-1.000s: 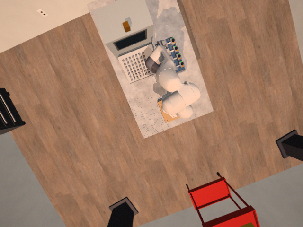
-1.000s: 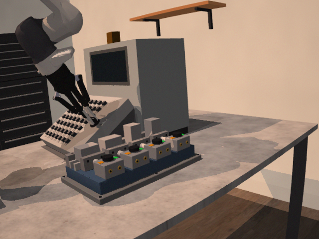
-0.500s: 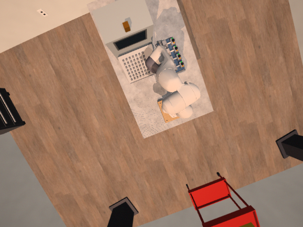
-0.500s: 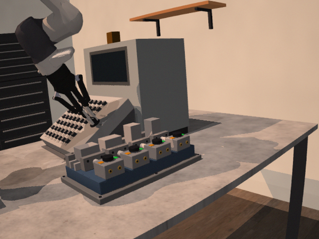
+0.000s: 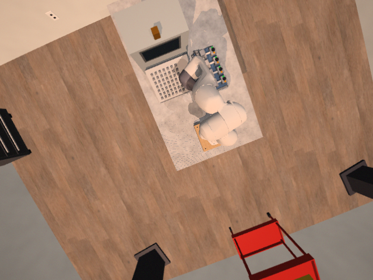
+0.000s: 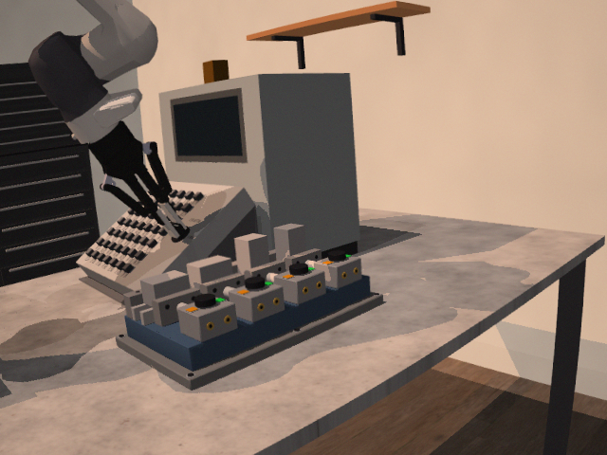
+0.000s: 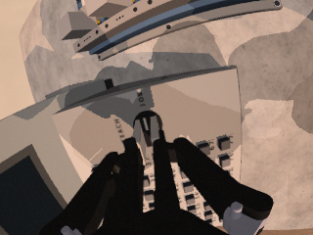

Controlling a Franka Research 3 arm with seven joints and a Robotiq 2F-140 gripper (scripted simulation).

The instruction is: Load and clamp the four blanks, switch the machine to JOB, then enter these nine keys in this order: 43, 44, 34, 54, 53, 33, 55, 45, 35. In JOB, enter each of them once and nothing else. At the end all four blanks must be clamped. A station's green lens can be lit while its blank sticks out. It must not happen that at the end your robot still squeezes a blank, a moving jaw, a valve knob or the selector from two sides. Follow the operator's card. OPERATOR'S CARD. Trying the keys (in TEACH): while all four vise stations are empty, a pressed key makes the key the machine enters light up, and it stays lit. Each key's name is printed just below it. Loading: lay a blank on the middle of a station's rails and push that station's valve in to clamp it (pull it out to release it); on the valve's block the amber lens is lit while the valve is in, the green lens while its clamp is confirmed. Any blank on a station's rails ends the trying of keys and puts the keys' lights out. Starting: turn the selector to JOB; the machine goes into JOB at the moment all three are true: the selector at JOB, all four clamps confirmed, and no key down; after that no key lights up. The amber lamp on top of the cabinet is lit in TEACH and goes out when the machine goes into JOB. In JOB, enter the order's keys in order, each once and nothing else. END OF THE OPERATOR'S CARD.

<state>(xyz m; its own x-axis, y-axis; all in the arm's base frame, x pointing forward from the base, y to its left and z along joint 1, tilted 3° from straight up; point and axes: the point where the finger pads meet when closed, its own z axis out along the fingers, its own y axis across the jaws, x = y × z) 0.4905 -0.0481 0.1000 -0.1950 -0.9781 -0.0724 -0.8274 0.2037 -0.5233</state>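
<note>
Now: the black selector knob 10 mm ahead of my hand, 10 mm to the right of it and 20 mm below it. Round my hand: keypad 60 mm ahead, 100 mm to the left, 70 mm below.
</note>
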